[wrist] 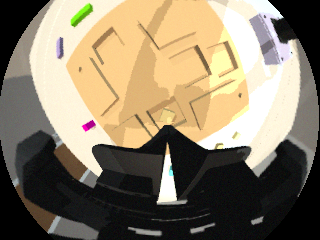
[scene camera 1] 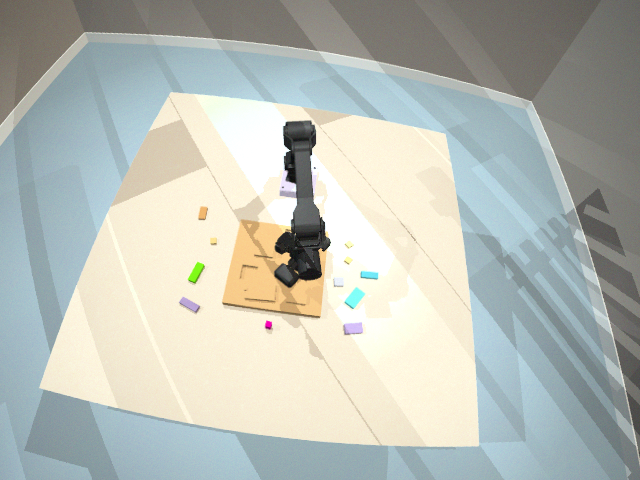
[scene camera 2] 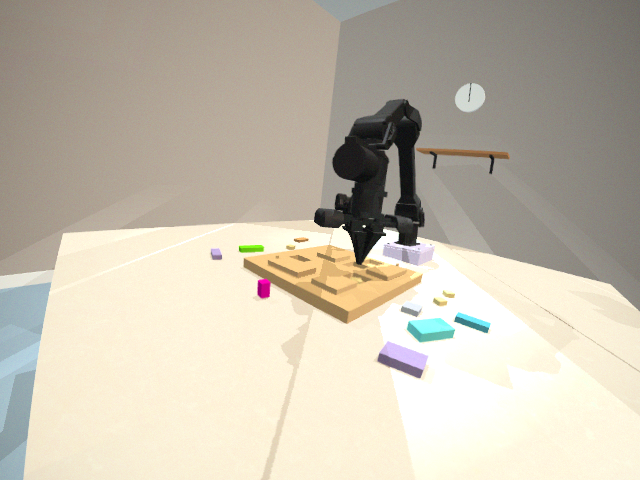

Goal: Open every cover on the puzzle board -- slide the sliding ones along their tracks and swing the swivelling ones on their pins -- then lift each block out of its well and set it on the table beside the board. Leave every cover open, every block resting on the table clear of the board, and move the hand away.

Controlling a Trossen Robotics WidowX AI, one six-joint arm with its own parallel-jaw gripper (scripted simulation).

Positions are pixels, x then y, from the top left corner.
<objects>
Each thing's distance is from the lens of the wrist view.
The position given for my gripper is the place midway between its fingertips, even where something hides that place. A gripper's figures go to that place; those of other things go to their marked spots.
my gripper (wrist: 167, 128): 0.10 m
tan puzzle board (wrist: 147, 80): 0.12 m
</objects>
